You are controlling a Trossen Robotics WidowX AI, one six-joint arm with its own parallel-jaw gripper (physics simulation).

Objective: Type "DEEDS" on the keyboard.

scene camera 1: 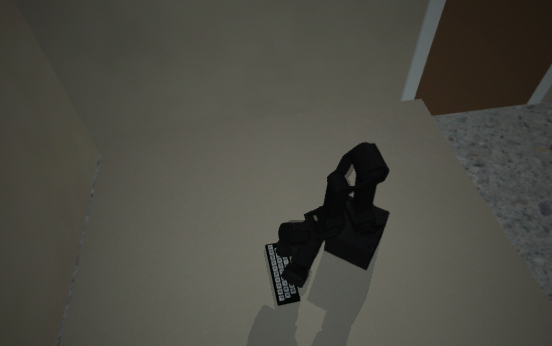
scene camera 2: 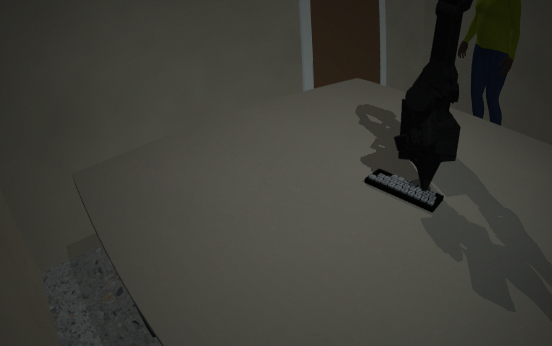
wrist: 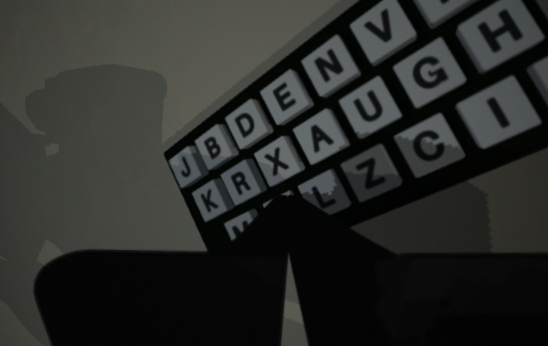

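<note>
The black keyboard with pale keys lies flat on the table. My gripper is shut and empty, pointing down at the keyboard. In the wrist view its tips cover most of the key between the M key and the L key; that key's letter is hidden, and I cannot tell whether the tips touch it. The D key and the E key are uncovered in the top row. In scene camera 1 the arm hides the fingertips and part of the keyboard.
The arm's base stands on the table beside the keyboard. Arm shadows fall across the table. A person in a yellow-green top stands beyond the table, and a brown door is in the background.
</note>
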